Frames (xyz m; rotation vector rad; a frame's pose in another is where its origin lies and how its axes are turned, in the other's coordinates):
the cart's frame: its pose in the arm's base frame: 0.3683 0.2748 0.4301 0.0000 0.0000 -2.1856
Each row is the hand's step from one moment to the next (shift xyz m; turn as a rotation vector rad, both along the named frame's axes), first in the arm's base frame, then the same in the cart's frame.
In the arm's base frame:
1: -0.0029 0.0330 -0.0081 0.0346 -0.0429 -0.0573
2: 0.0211 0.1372 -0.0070 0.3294 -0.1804 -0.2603
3: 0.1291 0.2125 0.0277 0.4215 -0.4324 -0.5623
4: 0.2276 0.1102 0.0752 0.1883 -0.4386 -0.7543
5: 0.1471 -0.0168 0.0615 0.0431 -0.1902 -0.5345
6: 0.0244 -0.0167 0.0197 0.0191 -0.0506 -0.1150
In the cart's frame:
1: -0.0253 -0.0214 -0.0081 0.0151 0.0530 -0.0573
2: -0.1242 -0.0619 -0.0070 -0.0426 0.3731 -0.2603
3: -0.2481 -0.0171 0.0277 0.1101 0.5937 -0.5623
4: -0.2213 0.1224 0.0752 0.2497 0.4068 -0.7543
5: -0.0711 0.1299 0.0615 0.1305 0.1449 -0.5345
6: -0.0004 0.0296 0.0197 0.0303 0.0448 -0.1150

